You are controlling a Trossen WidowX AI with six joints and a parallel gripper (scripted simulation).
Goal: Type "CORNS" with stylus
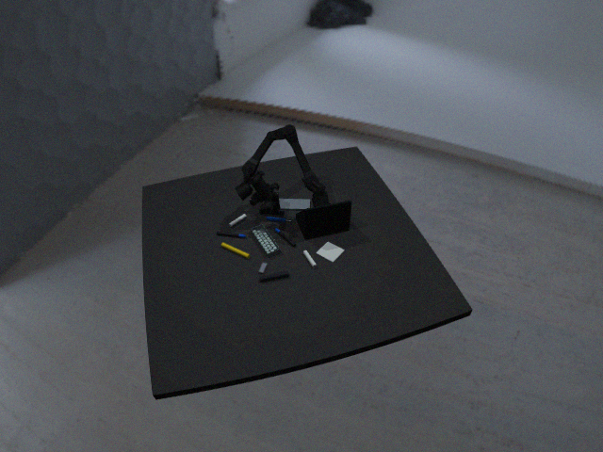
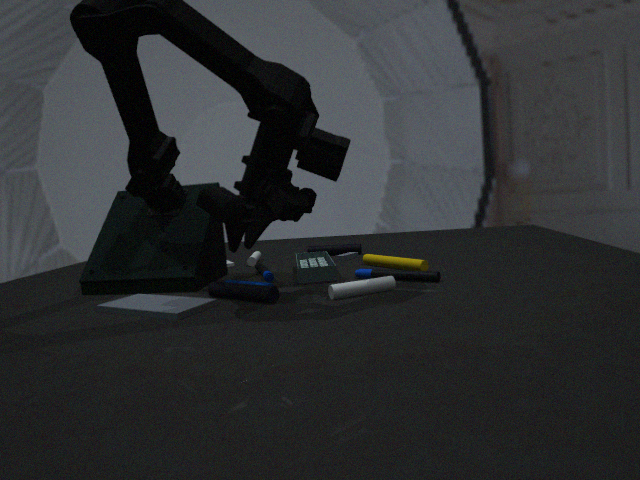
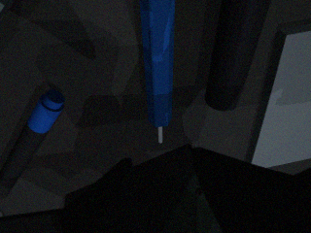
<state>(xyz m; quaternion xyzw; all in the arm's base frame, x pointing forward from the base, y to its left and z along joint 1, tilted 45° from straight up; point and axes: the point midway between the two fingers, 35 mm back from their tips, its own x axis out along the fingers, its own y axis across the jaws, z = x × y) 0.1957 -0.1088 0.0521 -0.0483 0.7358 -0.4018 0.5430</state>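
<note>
Now: gripper tip 20 mm past the blue stylus and 60 mm above it. Round my gripper tip: small grey block (130 mm ahead, 280 mm to the left, 60 mm below); yellow rod (230 mm ahead, 150 mm to the left, 50 mm below); grey flat plate (90 mm behind, 110 mm to the right, 60 mm below).
</note>
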